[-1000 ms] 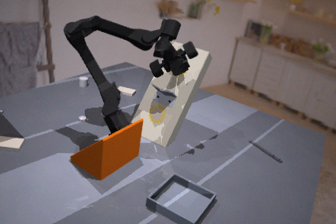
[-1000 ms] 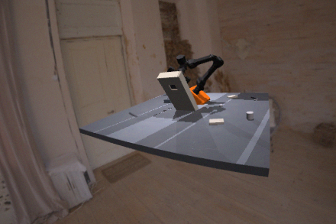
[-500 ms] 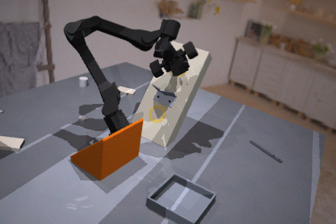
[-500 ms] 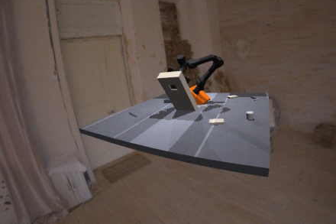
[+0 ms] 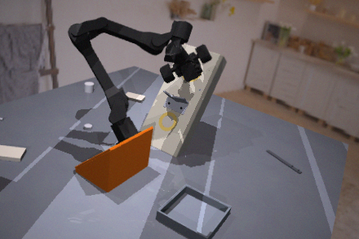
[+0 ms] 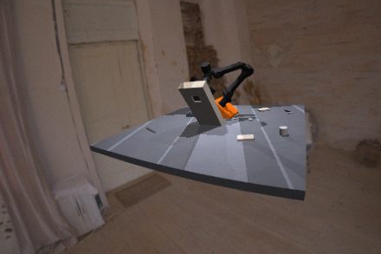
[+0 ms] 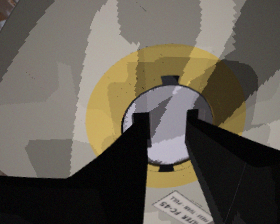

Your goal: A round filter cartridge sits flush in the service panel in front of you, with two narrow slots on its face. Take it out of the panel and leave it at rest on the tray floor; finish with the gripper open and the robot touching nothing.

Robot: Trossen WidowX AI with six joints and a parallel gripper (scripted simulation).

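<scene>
My gripper tip is 1 cm short of the white round filter cartridge and 1 cm above it. Round my gripper tip: shallow grey tray 41 cm behind, 28 cm to the right, 24 cm below; then beige service panel 4 cm behind, 8 cm below.
</scene>
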